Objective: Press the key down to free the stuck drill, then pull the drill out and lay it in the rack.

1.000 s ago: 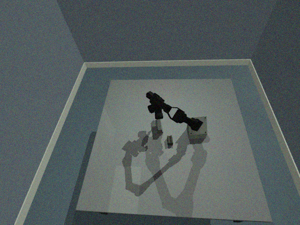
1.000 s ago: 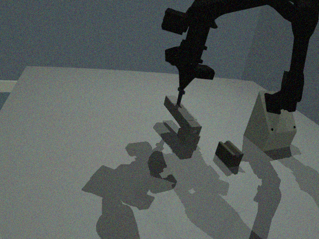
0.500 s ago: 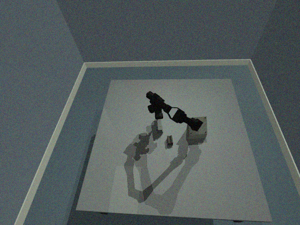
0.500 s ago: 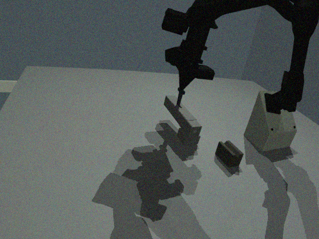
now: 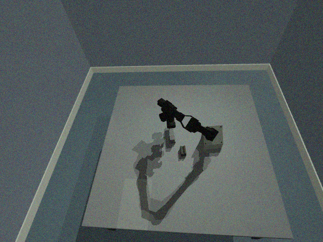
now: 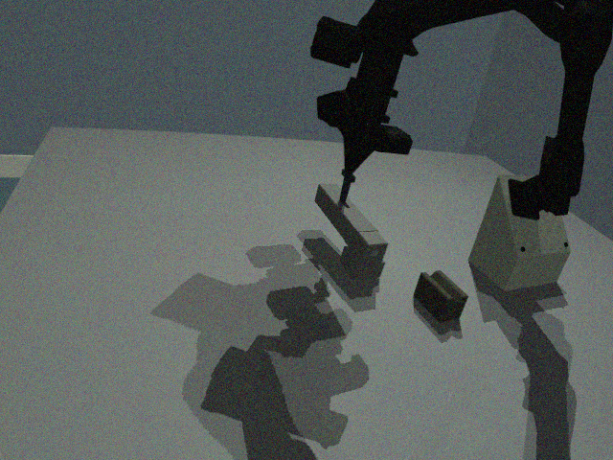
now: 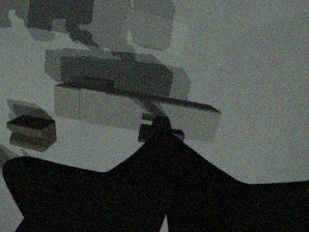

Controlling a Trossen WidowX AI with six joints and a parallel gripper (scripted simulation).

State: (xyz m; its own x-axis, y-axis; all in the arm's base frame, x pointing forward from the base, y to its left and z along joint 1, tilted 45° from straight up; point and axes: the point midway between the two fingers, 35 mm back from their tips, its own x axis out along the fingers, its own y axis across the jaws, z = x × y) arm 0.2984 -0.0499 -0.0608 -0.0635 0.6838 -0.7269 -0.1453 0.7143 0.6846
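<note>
Right now my gripper tip is 30 mm above the dark key. From my gripper tip the other things lie so: dark boxy rack (180 mm to the left, 110 mm below, 110 mm behind); drill (80 mm below, 50 mm to the left, 10 mm behind); grey holder block (80 mm below, 30 mm to the left, 10 mm behind).
</note>
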